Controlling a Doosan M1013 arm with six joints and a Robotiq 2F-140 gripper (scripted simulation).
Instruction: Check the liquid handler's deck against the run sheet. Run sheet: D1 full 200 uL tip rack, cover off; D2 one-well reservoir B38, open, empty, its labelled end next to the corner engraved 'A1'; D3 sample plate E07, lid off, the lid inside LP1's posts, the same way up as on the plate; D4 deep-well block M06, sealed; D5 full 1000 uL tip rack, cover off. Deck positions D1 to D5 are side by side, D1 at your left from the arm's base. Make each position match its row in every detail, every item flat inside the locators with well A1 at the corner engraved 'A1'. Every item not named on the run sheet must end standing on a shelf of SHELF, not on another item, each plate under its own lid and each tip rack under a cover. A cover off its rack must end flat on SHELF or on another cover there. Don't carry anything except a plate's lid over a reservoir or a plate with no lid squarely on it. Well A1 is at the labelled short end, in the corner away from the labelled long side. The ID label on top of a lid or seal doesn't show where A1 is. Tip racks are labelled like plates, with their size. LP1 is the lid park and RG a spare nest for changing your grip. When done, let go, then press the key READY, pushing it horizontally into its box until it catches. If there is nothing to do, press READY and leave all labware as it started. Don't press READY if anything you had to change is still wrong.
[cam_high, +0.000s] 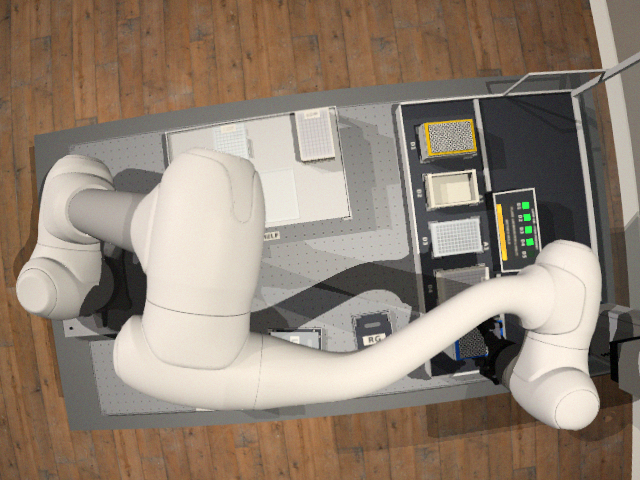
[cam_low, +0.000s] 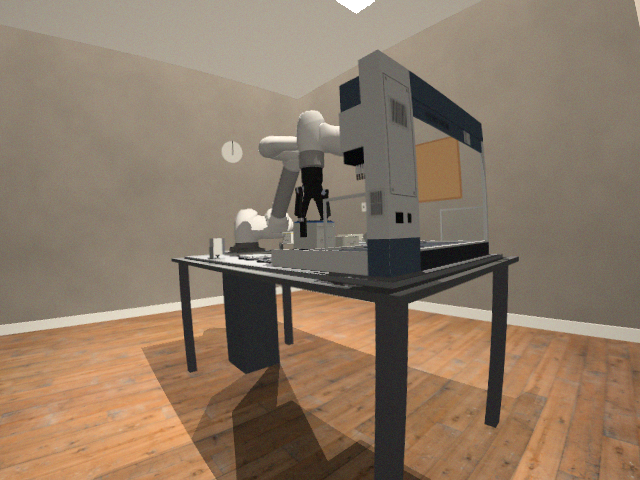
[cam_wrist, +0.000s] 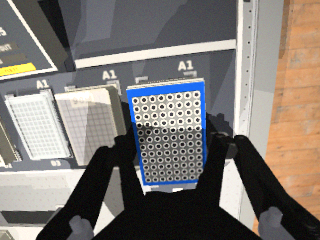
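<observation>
Now: the blue-framed tip rack 1 cm ahead of my hand and 1 cm to the left of it. From my hand the other things lie so: RG nest (24 cm behind, 12 cm below); deep-well block (12 cm to the left, 5 cm below); white well plate (25 cm to the left, 6 cm below).
</observation>
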